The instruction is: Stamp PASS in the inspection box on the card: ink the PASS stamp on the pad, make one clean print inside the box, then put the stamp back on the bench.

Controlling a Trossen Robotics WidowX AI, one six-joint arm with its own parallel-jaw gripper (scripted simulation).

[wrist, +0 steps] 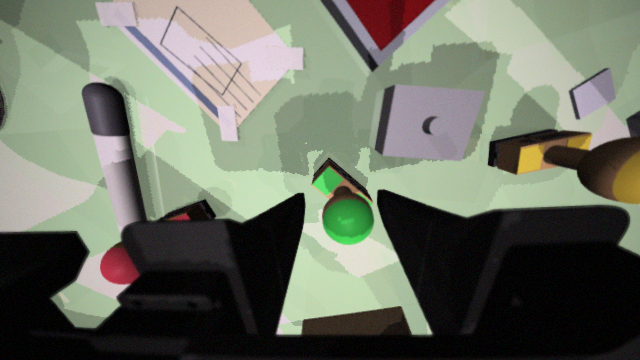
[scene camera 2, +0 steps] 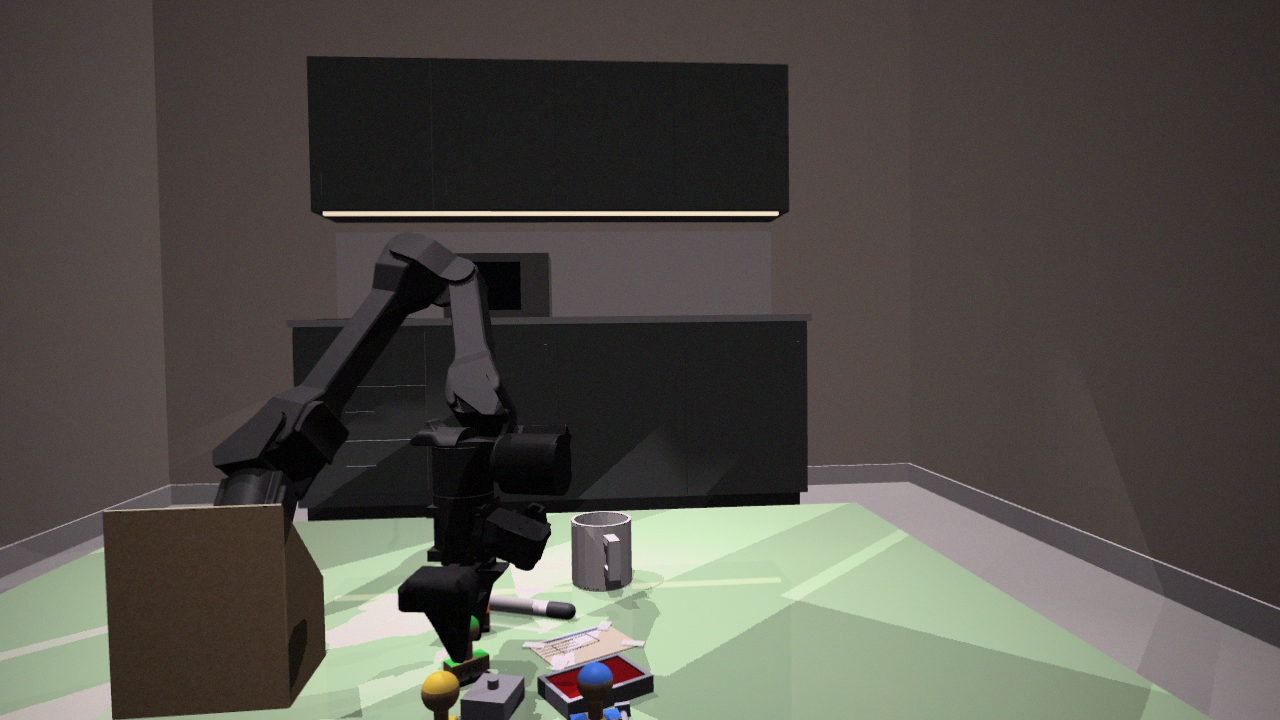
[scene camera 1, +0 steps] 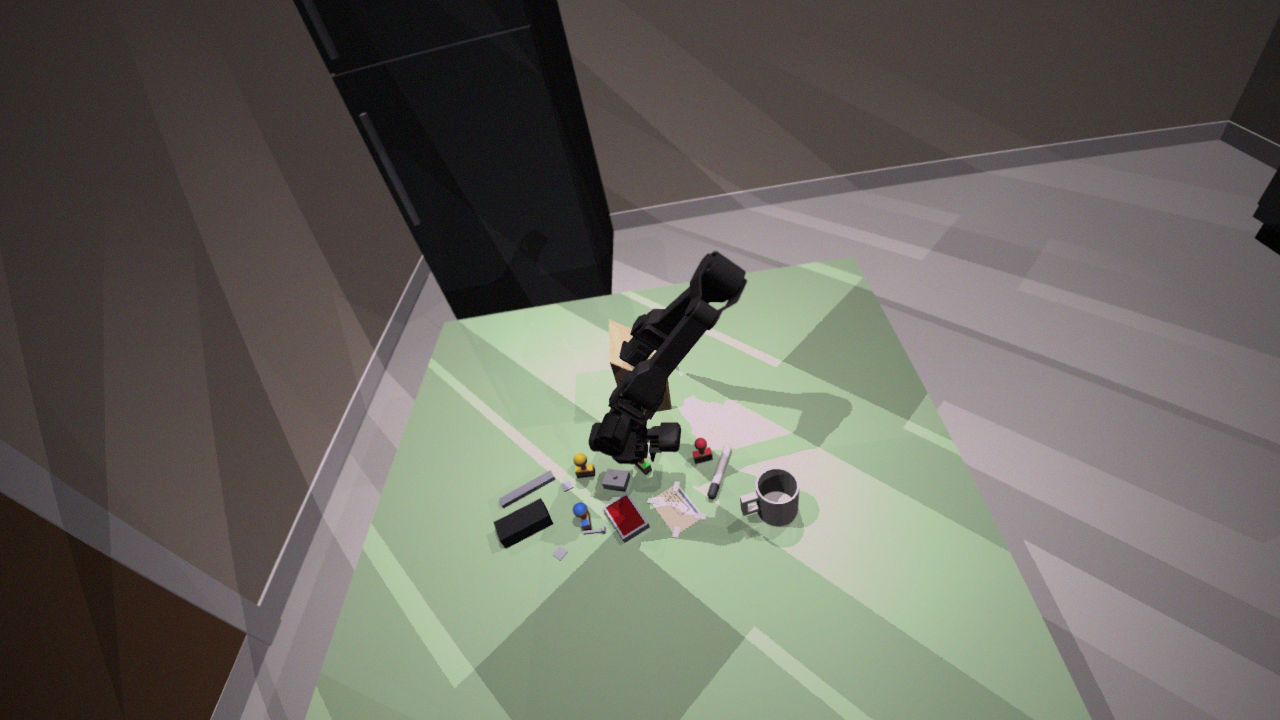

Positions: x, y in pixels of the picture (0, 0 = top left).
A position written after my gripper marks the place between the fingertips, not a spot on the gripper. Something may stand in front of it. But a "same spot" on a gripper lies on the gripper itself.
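My gripper shows in the wrist view [340, 198], while the black box is out of frame in the wrist view. In scene camera 1 I can see my gripper again, and the black box shows in scene camera 1 [532, 518] too. Scene camera 2 shows my gripper as well, but the black box is out of frame in scene camera 2. On my gripper, [scene camera 1: 653, 448] and [scene camera 2: 495, 568] are the same spot.
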